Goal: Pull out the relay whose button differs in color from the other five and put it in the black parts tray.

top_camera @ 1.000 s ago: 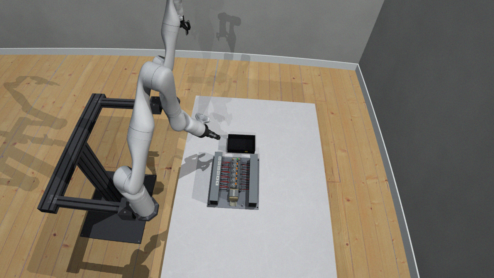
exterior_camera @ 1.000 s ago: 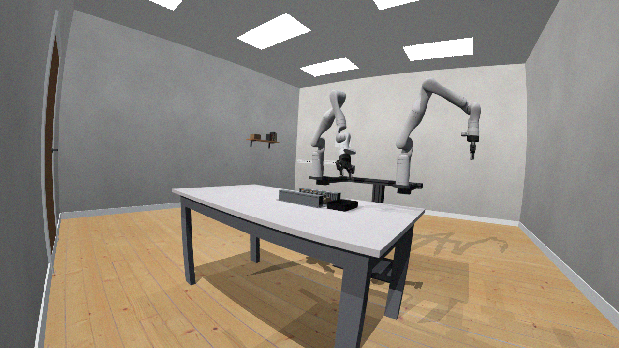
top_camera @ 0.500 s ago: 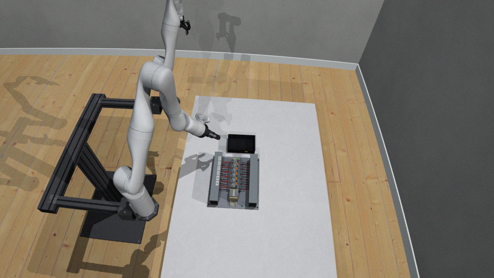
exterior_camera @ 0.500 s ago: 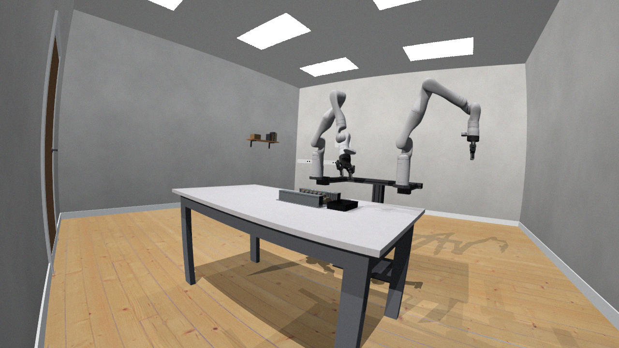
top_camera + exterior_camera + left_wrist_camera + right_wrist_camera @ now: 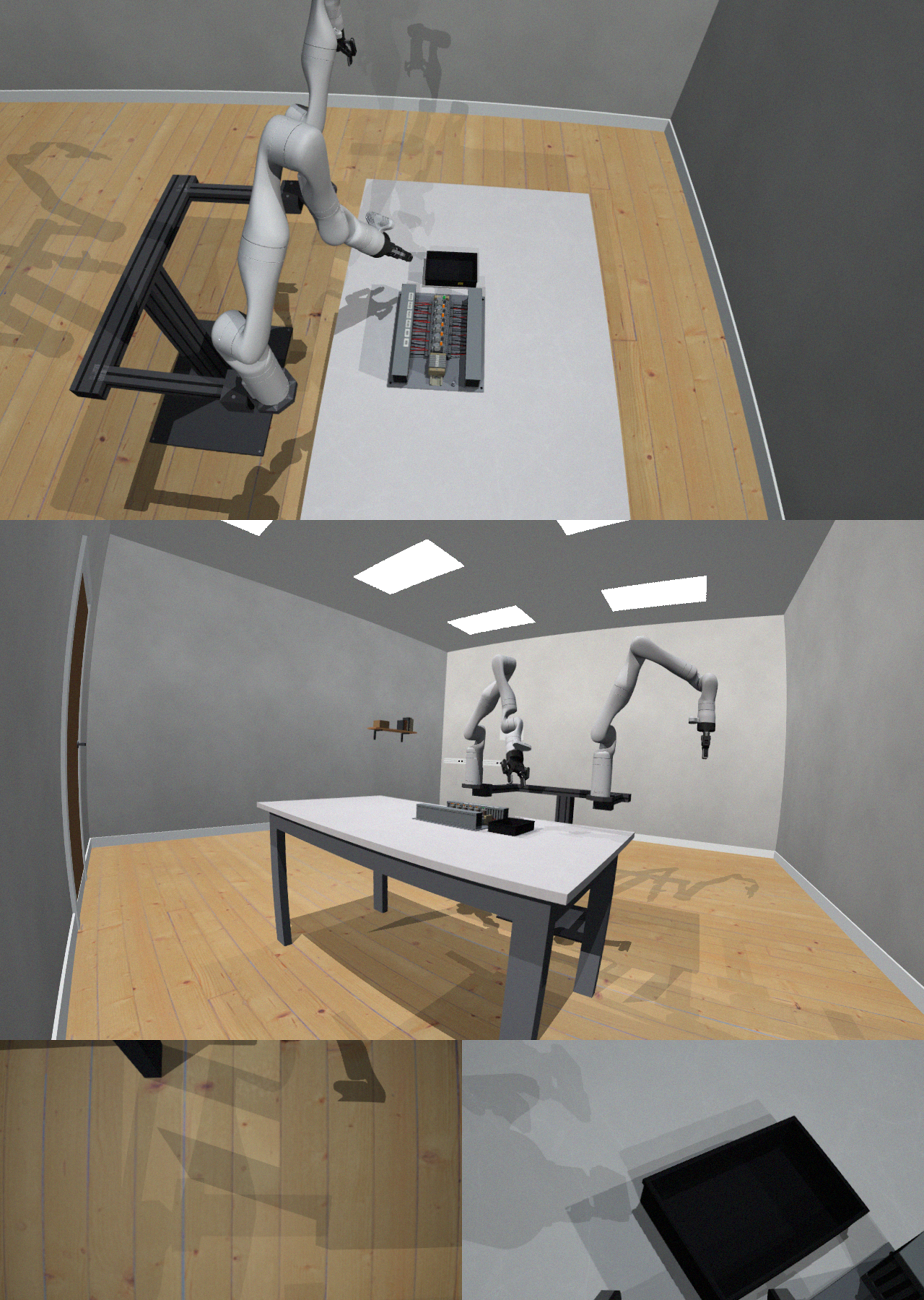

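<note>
Right now the green-button relay is 12 cm ahead of my right hand, 8 cm to the right of it and 12 cm below it. Also, from my right hand: relay panel: 12 cm ahead, 18 cm to the right, 14 cm below; then black parts tray: 15 cm ahead, 7 cm to the left, 16 cm below.
</note>
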